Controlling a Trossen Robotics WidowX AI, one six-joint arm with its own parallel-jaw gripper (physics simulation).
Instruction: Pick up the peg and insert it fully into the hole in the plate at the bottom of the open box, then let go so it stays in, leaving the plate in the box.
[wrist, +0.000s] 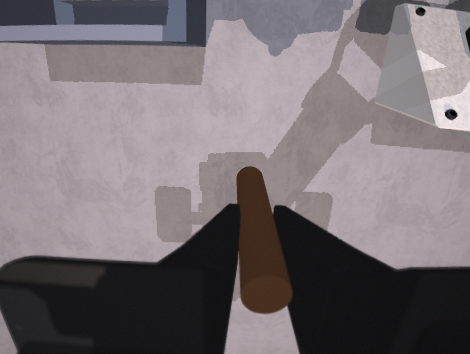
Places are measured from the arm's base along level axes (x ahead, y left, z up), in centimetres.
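Where they show: gripper, fingertip midpoint: (255, 215).
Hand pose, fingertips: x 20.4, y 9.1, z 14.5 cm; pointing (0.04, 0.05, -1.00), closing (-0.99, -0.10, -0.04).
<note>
Things, the pixels of their centre, and the offset from my fingertips. "spot": a spot on its surface instead. Level surfaces: height alone.
- brown round peg at the middle of its body: (255, 218) dx +0.0, dy +0.1, dz +0.0 cm
- dark blue-grey structure with a lighter ledge, surface spot: (80, 33) spot: dx +12.8, dy -5.8, dz -10.8 cm
- mottled pale surface at its surface level: dz -20.5 cm
- blue-grey patch at a spot on its surface: (287, 20) spot: dx -2.1, dy -9.7, dz -20.6 cm
My gripper (255, 215) is shut on the brown round peg (257, 230). The peg's far end sticks out beyond the fingertips, and its near end face shows between the fingers. It is held above the pale floor surface, slightly slanted in the view. At the upper right, ahead of the gripper and apart from the peg, a pale speckled plate (442, 75) shows partly, with small dark round spots near its corners and part of a black opening at the frame's right edge. A grey sloping wall (402, 80), seemingly part of the open box, stands along its left side. The rest of the box is cut off.
A dark blue-grey structure with a lighter ledge (80, 33) shows partly at the top left; what it is cannot be told. Shadows of the arm and gripper lie on the mottled pale surface (110, 135). A blue-grey patch (287, 20) lies at the top middle.
</note>
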